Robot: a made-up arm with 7 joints.
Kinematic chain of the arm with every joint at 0, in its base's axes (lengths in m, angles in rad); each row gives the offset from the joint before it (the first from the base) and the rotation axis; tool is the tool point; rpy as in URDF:
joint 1: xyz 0 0 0.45 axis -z
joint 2: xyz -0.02 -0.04 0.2 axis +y
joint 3: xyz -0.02 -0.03 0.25 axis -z
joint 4: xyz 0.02 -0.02 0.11 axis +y
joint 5: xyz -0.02 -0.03 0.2 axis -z
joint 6: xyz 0.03 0 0.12 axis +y
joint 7: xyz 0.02 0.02 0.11 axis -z
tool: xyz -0.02 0 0.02 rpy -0.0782 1.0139 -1.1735
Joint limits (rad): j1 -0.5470..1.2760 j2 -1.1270..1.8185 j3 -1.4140..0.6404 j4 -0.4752..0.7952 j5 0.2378..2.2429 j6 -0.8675..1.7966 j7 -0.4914..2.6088
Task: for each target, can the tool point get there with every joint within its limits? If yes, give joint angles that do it. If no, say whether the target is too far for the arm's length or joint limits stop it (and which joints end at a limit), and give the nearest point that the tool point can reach.
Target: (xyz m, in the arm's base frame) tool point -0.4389 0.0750 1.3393
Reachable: yes | joints 0.4588 -0.6423 -0.8053 -0.1079 1.0621 0.4670 1.0393
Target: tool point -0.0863 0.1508 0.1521
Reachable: no: joint limits stop it (at a limit: joint 1, joint 2, joint 4) | nearest point 0.2657 0.2544 0.2614 | short by 0.383 m
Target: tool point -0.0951 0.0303 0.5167
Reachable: no: joint limits stop it (at a limit: joint 1, joint 2, joint 4, joint 5, joint 6, joint 7) | nearest point 0.2408 0.2997 0.3457 | short by 0.463 m
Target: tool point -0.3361 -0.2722 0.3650
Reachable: no: joint limits stop it (at a limit: joint 1, joint 2, joint 3, joint 4) | nearest point -0.1950 -0.4503 0.3627 | short by 0.227 m
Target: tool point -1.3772 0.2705 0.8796
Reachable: no: too far | nearest point -0.8043 0.1580 0.8430 | short by 0.585 m
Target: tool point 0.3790 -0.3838 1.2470
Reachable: yes | joints 0.3123 0.6348 -1.0923 -0.3095 1.9286 0.2028 2.0150
